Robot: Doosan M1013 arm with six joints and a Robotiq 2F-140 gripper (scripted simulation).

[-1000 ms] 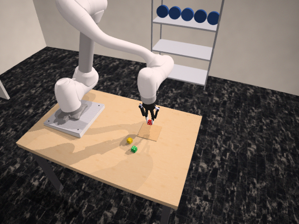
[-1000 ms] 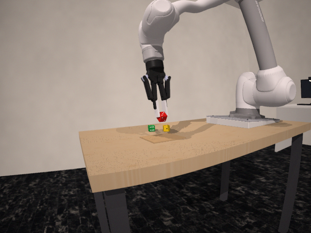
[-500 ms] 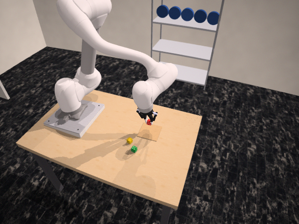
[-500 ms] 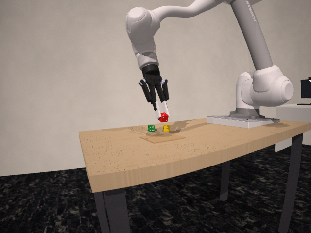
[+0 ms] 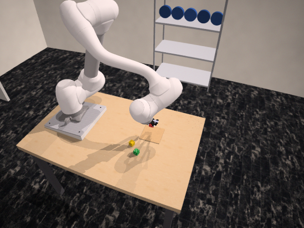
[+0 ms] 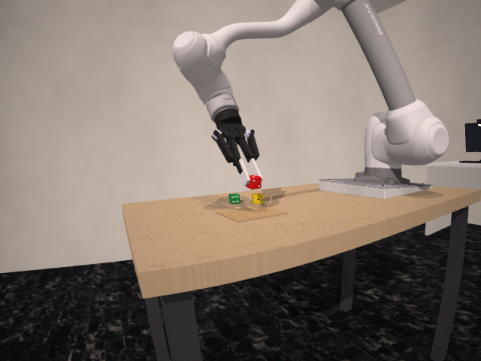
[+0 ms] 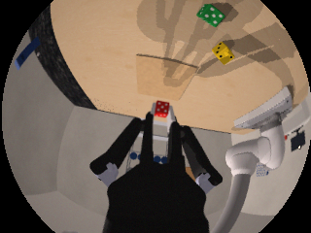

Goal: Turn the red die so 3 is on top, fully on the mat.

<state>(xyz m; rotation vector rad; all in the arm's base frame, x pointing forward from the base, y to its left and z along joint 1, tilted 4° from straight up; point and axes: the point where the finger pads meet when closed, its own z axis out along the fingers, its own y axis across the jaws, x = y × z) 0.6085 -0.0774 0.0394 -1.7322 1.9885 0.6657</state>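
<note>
Now: hand 30 mm above the red die and 20 mm to the right of it. Also, from my hand: mat (110 mm below, 10 mm to the left, 10 mm ahead); then green die (170 mm to the right, 90 mm below, 60 mm behind); then yellow die (110 mm to the right, 110 mm behind, 90 mm below).
</note>
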